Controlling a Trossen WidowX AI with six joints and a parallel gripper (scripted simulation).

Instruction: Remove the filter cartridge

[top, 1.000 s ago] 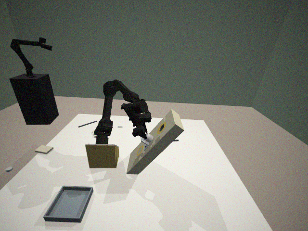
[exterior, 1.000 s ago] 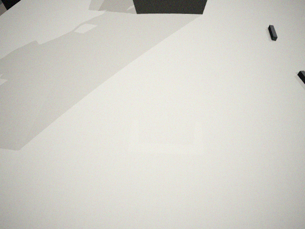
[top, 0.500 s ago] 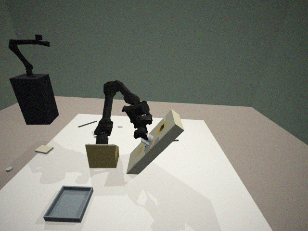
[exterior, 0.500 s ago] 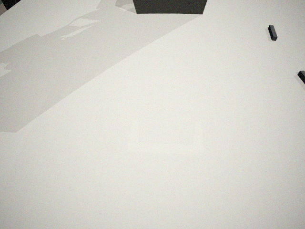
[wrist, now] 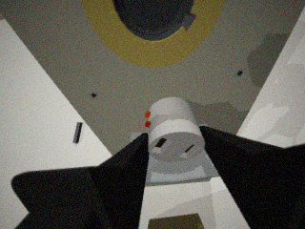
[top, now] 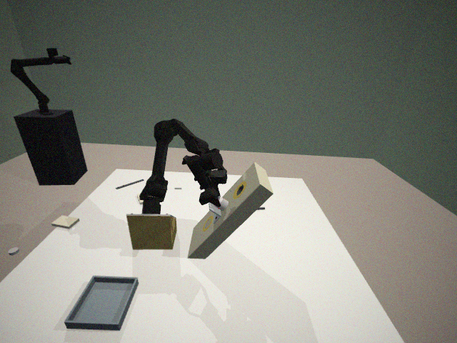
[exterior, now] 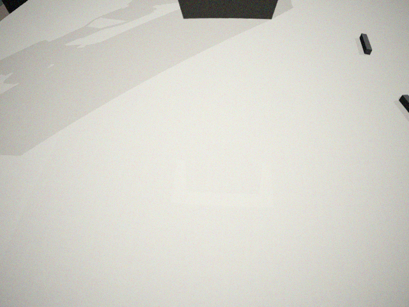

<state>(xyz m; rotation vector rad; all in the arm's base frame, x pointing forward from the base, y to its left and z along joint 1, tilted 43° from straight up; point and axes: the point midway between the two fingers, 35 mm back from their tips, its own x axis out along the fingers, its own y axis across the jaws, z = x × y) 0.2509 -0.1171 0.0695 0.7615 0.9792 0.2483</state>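
The small grey flap lies 1 cm behind my gripper tip and 4 cm below it. From my gripper tip the other things lie so: white round filter cartridge: right at my gripper tip; then tray: 38 cm behind, 23 cm to the right, 20 cm below.
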